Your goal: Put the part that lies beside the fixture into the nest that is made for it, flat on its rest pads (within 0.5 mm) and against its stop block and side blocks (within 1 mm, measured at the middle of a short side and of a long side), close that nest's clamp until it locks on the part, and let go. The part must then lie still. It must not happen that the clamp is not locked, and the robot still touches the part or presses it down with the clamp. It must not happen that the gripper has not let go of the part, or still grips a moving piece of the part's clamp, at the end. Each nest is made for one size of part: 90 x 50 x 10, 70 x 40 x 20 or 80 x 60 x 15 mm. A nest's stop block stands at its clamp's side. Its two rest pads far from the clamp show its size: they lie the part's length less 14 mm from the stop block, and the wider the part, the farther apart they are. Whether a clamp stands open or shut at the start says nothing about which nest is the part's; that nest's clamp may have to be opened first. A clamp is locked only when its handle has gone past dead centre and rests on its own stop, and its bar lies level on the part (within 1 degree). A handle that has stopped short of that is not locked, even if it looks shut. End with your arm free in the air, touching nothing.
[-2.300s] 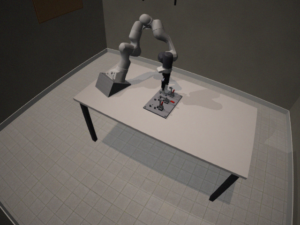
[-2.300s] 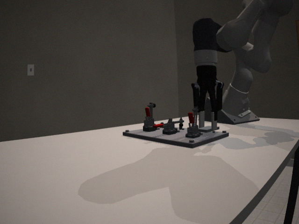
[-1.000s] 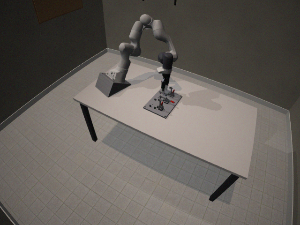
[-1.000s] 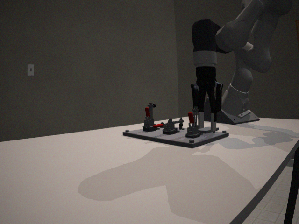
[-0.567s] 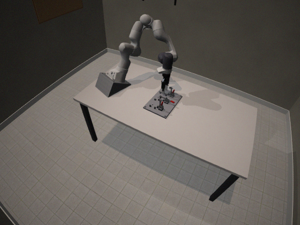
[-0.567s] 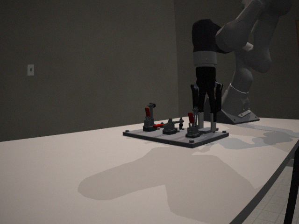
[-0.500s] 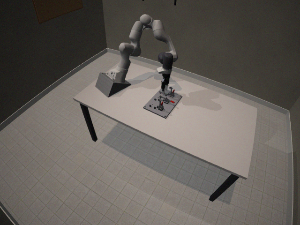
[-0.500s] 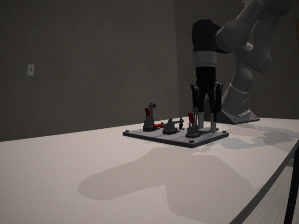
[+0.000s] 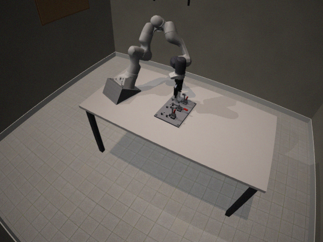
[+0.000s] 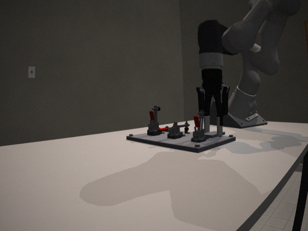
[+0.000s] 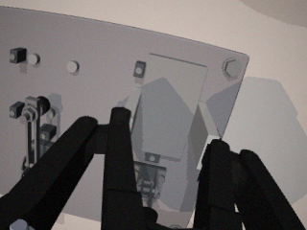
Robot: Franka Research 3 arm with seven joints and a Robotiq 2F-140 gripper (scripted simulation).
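Now: hand 3 cm above the grey block part. Round my hand: fixture (10 cm to the right, 7 cm ahead, 5 cm below).
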